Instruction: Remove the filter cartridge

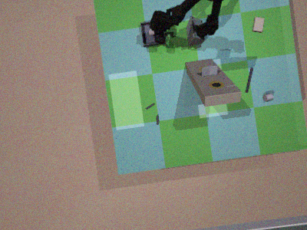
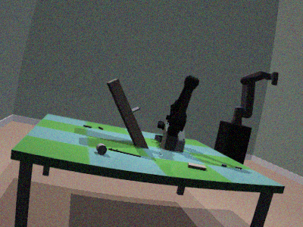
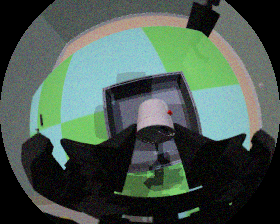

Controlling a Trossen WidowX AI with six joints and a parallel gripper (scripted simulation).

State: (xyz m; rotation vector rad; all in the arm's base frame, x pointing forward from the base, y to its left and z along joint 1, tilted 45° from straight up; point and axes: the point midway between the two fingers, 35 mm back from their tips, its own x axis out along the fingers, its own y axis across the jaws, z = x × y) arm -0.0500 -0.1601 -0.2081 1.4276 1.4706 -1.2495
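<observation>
Right now the round filter cartridge is right at my gripper tip. Also, from my gripper tip: pale block (1 cm ahead, 70 cm to the left, 4 cm below).
</observation>
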